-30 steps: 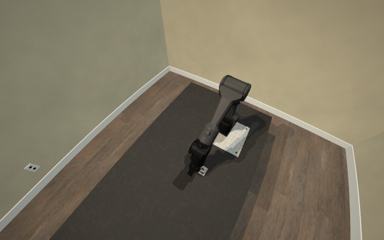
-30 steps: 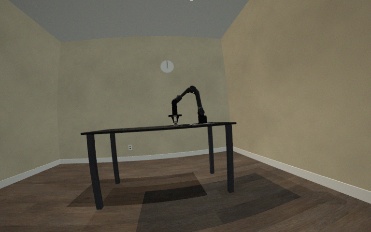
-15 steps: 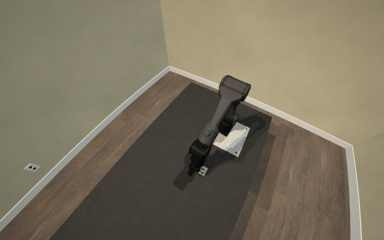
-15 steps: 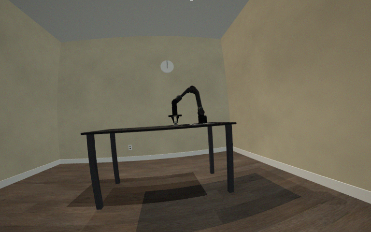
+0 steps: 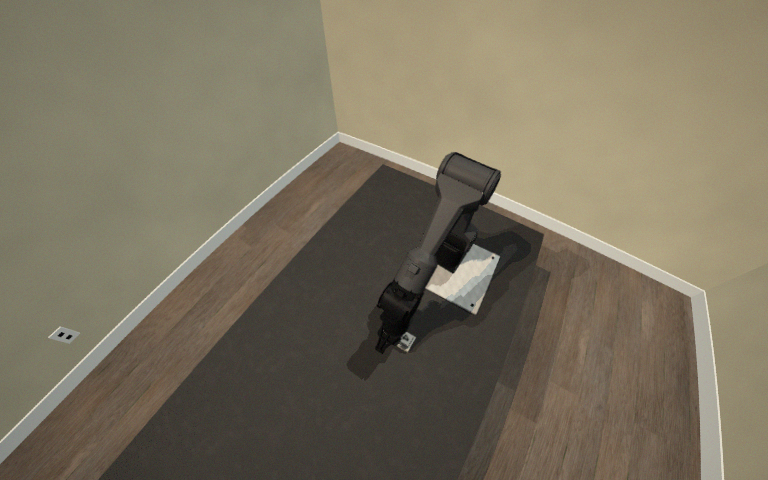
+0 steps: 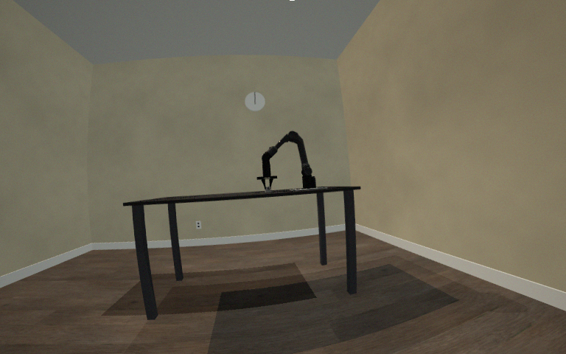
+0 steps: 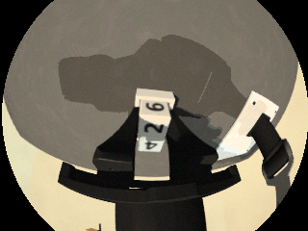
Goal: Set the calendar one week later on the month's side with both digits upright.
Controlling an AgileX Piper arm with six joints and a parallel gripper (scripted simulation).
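My gripper is now 2 cm to the right of the white tray and 2 cm above it.
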